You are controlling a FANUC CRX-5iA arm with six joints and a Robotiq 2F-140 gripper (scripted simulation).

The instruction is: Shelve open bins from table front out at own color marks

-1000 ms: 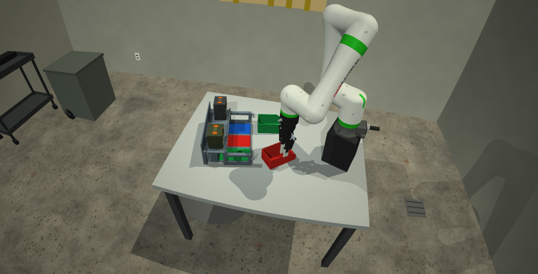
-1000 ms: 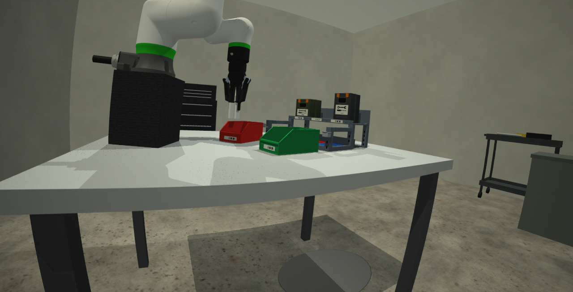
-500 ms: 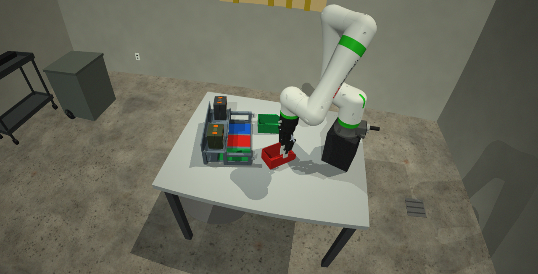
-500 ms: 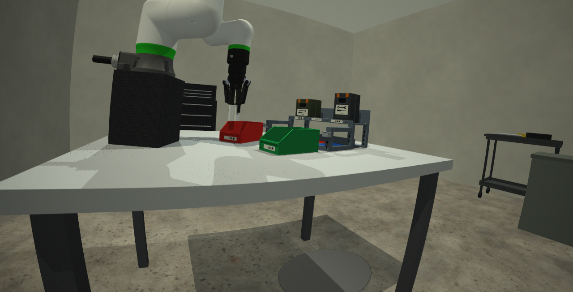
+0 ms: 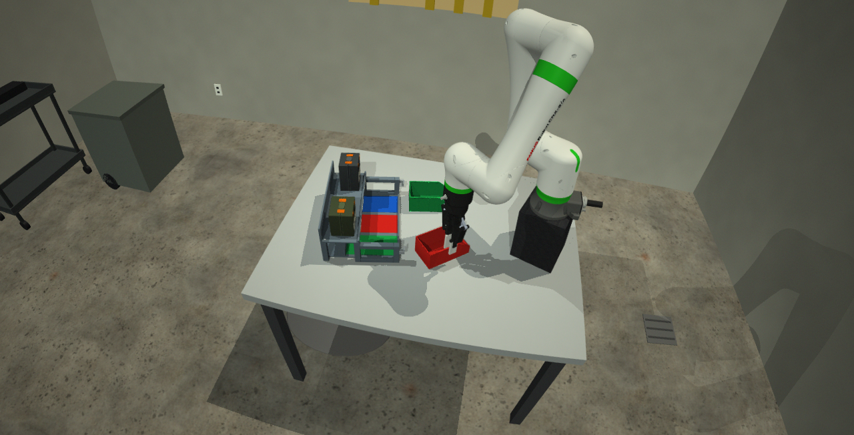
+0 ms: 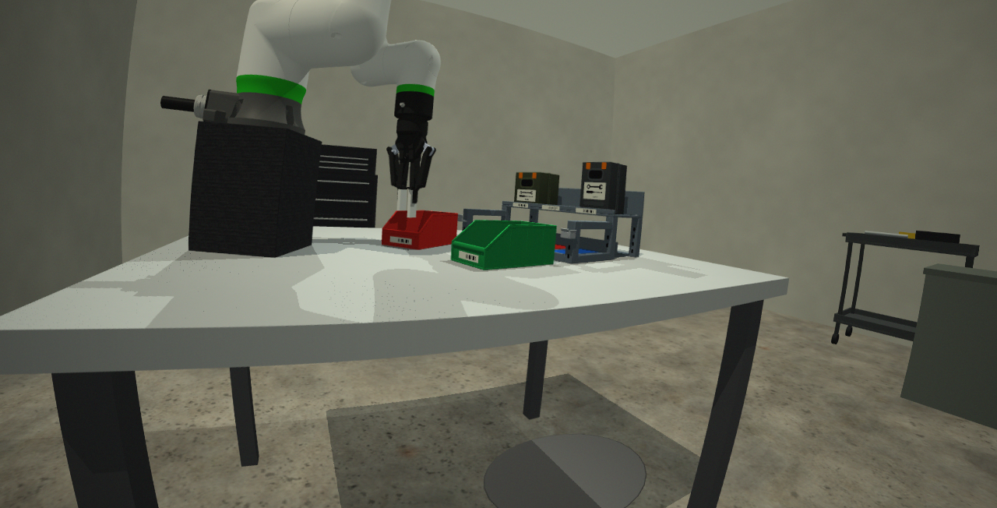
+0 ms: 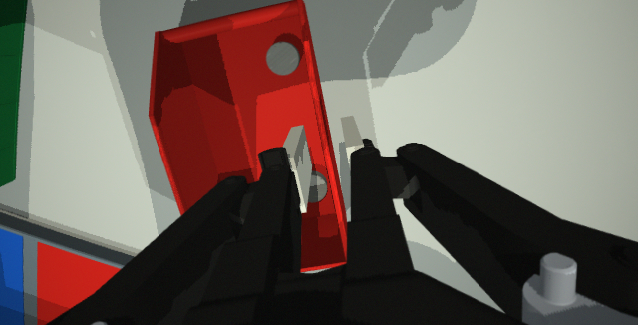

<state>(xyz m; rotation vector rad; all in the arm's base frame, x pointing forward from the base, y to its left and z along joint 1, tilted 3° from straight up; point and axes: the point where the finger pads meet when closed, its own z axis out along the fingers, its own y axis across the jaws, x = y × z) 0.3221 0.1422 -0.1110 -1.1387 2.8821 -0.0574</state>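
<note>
Now: hand 3 cm short of the red bin, 4 cm to the left of it and 6 cm above it. The rest, counted from my hand: green bin 13 cm ahead, 28 cm to the right, 6 cm below.
</note>
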